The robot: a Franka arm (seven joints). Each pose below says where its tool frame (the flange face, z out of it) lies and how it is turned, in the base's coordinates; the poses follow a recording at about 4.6 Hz.
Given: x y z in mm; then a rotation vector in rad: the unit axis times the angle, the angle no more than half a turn.
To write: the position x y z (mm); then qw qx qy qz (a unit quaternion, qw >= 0). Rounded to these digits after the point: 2 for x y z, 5 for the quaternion.
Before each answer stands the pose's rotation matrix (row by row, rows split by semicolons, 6 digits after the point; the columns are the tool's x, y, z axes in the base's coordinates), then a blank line. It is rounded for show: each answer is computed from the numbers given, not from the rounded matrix.
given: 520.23 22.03 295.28 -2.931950 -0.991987 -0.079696
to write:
0.793489 0.607623 0.034198; 0.605289 -0.793785 0.059413; 0.063247 -0.026444 -0.997648

520.23 22.03 295.28 0.02267 -0.94669 -0.32030 -0.02573
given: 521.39 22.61 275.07 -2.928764 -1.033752 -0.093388
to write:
0.776894 0.628006 0.045218; 0.625942 -0.778110 0.052352; 0.068062 -0.012368 -0.997604

521.39 22.61 275.07 0.01717 -0.94242 -0.33264 -0.03005
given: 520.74 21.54 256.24 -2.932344 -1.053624 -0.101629
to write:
0.769466 0.636469 0.053190; 0.634901 -0.771302 0.044647; 0.069442 -0.000584 -0.997586

520.74 21.54 256.24 0.01202 -0.94053 -0.33794 -0.03260
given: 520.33 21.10 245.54 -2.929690 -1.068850 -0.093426
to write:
0.763508 0.643950 0.048825; 0.642655 -0.765068 0.040811; 0.063635 0.000218 -0.997973

520.33 21.10 245.54 0.01081 -0.93896 -0.34256 -0.02994
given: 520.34 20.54 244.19 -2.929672 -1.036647 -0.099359
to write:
0.775696 0.629168 0.049426; 0.627102 -0.777216 0.051764; 0.070983 -0.009158 -0.997435

520.34 20.54 244.19 0.01617 -0.94212 -0.33336 -0.03195
